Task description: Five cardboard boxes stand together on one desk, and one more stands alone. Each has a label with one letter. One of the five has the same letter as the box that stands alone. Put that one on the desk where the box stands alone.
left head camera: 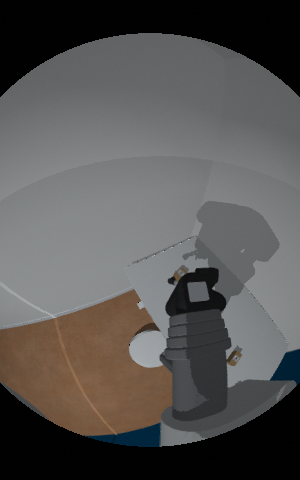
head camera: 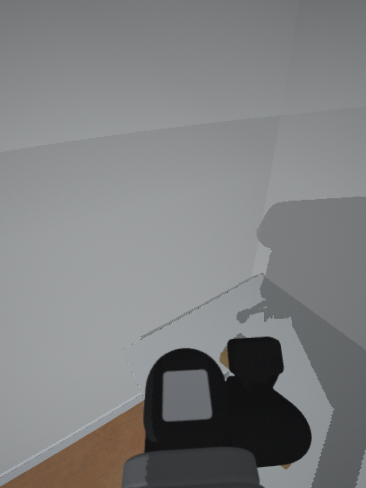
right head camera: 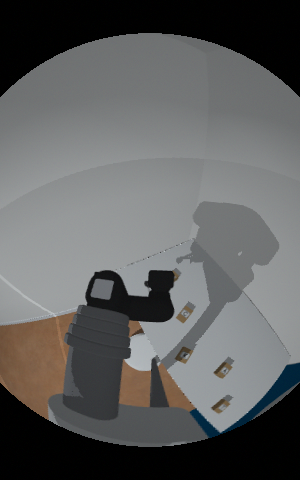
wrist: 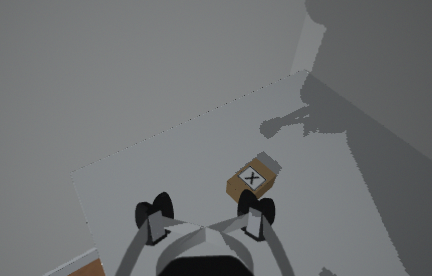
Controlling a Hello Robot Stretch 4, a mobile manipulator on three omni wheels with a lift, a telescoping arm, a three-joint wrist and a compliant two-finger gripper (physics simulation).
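Places are measured from the robot's base along level axes (x left, y back, z up), in centimetres.
Where they show: gripper, fingertip midpoint: [head camera: 222, 366] [wrist: 205, 207]; robot's base, origin of the base link: [left head camera: 149, 347] [right head camera: 143, 350].
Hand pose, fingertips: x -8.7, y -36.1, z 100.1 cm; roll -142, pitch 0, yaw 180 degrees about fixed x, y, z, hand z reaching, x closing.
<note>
Things, the pixels of their top centre, and the offset from my fingertips. "spot": a spot on its surface instead. Level surfaces: height alone.
- cardboard box labelled X, middle of its top: [wrist: 251, 177] [head camera: 235, 351] [left head camera: 180, 272] dx -9.7, dy -18.4, dz -25.8 cm
- white desk, its level: dz -30.8 cm
- box with a C-like label, middle of its top: [right head camera: 184, 313] dx -17.6, dy +8.2, dz -25.8 cm
- desk's edge, surface spot: [right head camera: 184, 354] spot: dx -16.8, dy +33.9, dz -25.8 cm
- brown floor, its level: dz -102.8 cm
A cardboard box labelled X [wrist: 251, 178] sits on the white desk [wrist: 150, 175] [right head camera: 255, 330] [left head camera: 260, 320] [head camera: 200, 325]. My gripper [wrist: 205, 207] is open with nothing between its fingers. It is above the desk, and its right finger overlaps the near edge of the X box in the wrist view. In the right head view, a box with a C-like label [right head camera: 185, 312], a box near the desk's edge [right head camera: 184, 354] and two more boxes [right head camera: 223, 370] [right head camera: 221, 405] stand apart; their letters are too small to read surely. The lone box's desk does not show.
Grey walls [head camera: 125, 225] [wrist: 125, 65] meet in a corner behind the desk. My robot's shadow falls on the wall and desk. A round white object [left head camera: 149, 348] [right head camera: 142, 353] shows over the brown floor [left head camera: 95, 380] [right head camera: 30, 350] beside the desk. Blue floor [left head camera: 292, 367] lies past the desk's other end.
</note>
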